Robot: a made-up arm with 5 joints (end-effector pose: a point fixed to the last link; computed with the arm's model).
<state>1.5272 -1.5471 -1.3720 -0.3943 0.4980</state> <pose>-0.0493 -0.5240 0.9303 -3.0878 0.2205 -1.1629</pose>
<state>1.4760 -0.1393 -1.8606 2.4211 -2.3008</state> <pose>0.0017 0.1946 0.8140 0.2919 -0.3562 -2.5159</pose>
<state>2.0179 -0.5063 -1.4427 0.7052 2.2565</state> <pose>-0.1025 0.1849 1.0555 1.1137 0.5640 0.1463</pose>
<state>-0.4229 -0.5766 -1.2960 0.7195 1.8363</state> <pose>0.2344 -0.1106 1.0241 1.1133 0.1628 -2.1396</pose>
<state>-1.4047 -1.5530 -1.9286 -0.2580 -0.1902</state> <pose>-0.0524 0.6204 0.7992 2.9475 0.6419 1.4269</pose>
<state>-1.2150 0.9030 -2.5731 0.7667 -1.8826</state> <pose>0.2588 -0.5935 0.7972 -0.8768 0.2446 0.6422</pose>
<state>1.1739 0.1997 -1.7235 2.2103 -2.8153</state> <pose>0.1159 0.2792 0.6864 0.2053 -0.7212 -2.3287</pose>
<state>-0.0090 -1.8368 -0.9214 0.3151 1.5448</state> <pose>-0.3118 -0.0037 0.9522 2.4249 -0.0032 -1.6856</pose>
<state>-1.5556 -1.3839 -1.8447 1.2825 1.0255</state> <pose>0.0307 0.2957 1.0536 2.0309 -0.5261 2.8415</pose>
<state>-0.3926 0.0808 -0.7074 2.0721 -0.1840</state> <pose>0.1434 -0.0299 0.5025 0.8798 1.2637 0.5156</pose>
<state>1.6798 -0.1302 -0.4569 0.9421 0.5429</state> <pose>-0.0569 0.2503 0.4909 -0.1893 0.2479 1.1785</pose>
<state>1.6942 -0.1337 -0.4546 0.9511 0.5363</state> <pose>-0.0607 0.2471 0.4903 -0.1910 0.2559 1.1987</pose>
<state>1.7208 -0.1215 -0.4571 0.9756 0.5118</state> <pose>-0.0676 0.2407 0.4850 -0.1992 0.2904 1.2458</pose>
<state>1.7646 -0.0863 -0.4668 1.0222 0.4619</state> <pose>-0.0785 0.2292 0.4733 -0.2128 0.3643 1.3306</pose>
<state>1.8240 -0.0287 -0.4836 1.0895 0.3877</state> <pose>-0.0916 0.2115 0.4568 -0.2219 0.4783 1.4506</pose>
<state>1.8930 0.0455 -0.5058 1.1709 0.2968</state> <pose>-0.1039 0.1885 0.4385 -0.2127 0.6221 1.5973</pose>
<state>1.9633 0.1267 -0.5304 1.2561 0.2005</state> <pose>-0.1131 0.1630 0.4217 -0.1723 0.7761 1.7623</pose>
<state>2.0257 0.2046 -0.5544 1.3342 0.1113</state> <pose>-0.1181 0.1390 0.4087 -0.0952 0.9169 1.9369</pose>
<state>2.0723 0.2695 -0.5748 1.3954 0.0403</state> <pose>-0.1198 0.1205 0.3998 0.0078 1.0244 2.1047</pose>
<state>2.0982 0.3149 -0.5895 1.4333 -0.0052</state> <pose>-0.1197 0.1095 0.3942 0.1026 1.0894 2.2330</pose>
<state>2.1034 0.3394 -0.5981 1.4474 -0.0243</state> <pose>-0.1190 0.1060 0.3911 0.1518 1.1162 2.2895</pose>
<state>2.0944 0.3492 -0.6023 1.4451 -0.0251</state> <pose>-0.1182 0.1077 0.3893 0.1549 1.1193 2.2835</pose>
